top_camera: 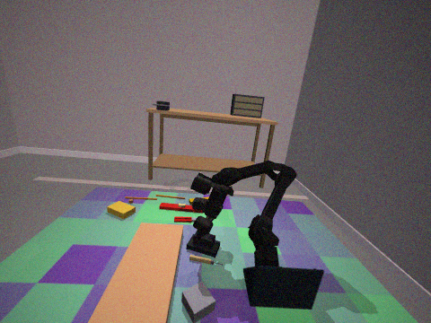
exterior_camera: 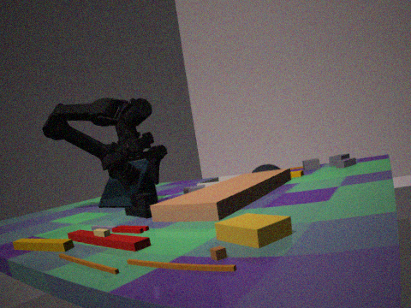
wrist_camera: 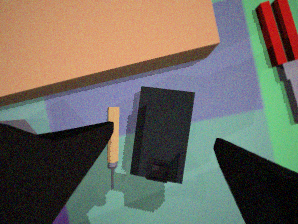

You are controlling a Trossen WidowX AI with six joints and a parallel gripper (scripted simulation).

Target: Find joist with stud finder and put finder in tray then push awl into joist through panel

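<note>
Right now the stud finder is 20 mm behind my gripper tip, 10 mm to the left of it and 30 mm below it. Round my gripper tip: yellow block: 380 mm ahead, 240 mm to the right, 60 mm below; then awl: 30 mm behind, 80 mm to the left, 70 mm below.
</note>
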